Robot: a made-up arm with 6 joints.
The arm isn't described. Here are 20 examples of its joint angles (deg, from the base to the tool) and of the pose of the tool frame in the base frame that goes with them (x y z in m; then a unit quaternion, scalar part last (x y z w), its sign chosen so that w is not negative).
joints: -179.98 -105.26 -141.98 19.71 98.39 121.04
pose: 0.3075 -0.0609 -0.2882 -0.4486 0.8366 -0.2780 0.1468
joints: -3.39 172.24 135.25 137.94 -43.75 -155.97
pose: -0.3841 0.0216 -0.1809 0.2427 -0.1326 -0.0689 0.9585
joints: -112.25 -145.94 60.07 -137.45 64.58 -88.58
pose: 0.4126 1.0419 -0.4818 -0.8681 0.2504 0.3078 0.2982
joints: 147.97 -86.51 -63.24 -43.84 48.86 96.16
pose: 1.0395 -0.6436 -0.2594 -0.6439 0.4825 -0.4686 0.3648
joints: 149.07 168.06 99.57 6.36 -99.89 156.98
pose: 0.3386 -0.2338 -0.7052 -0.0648 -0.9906 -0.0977 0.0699
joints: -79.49 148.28 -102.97 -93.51 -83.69 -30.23
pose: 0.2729 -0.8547 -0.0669 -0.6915 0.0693 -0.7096 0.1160
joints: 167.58 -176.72 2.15 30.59 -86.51 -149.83
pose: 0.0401 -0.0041 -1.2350 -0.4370 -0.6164 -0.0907 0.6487
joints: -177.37 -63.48 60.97 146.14 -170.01 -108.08
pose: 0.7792 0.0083 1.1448 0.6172 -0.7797 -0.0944 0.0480
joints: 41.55 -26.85 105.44 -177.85 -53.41 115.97
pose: 0.1727 0.2030 1.0661 -0.7250 0.5556 -0.0613 0.4024
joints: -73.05 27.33 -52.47 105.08 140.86 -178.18
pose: 0.1228 -0.1199 1.4828 0.8878 0.3125 0.3194 0.1098
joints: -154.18 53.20 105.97 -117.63 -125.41 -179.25
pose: -0.7323 -0.4558 0.2137 0.5434 -0.0332 0.7726 0.3267
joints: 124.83 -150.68 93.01 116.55 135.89 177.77
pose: 0.4435 -0.7836 -0.2401 0.6082 -0.6734 -0.2840 0.3097
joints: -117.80 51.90 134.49 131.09 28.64 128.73
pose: -0.2351 -0.5813 0.0908 0.1598 0.9634 -0.1630 0.1408
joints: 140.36 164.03 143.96 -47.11 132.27 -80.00
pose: 0.1398 -0.1063 -0.2189 -0.6923 0.1710 0.3652 0.5984
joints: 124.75 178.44 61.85 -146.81 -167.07 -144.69
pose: 0.2161 -0.3897 -0.8722 -0.3919 0.1536 0.8247 0.3777
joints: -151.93 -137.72 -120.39 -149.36 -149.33 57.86
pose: 0.0765 -0.0218 -0.5444 0.0988 0.7851 0.2057 0.5758
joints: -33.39 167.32 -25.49 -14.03 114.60 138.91
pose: 0.4171 -0.2536 -1.0947 -0.7761 -0.0810 0.5606 0.2771
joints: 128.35 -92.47 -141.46 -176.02 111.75 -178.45
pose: 0.1924 -0.2915 -0.0837 -0.0978 0.0830 0.8912 0.4351
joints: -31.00 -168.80 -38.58 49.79 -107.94 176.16
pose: 0.1116 -0.0924 -1.1005 0.2597 -0.3931 0.7190 0.5109
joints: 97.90 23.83 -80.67 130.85 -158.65 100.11
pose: -0.0011 -0.0903 1.3247 -0.6980 0.4096 0.2150 0.5466
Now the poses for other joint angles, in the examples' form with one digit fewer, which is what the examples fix.
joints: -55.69 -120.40 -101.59 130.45 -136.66 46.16
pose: -0.229 0.326 -0.630 0.392 -0.475 -0.700 0.362
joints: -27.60 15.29 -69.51 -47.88 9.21 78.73
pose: -0.274 0.172 1.466 -0.152 -0.380 0.053 0.911
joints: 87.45 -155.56 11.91 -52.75 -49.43 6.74
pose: -0.114 -0.710 -1.096 0.824 -0.468 -0.281 0.152
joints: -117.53 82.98 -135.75 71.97 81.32 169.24
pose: -0.077 -0.382 0.731 0.553 0.163 0.548 0.606
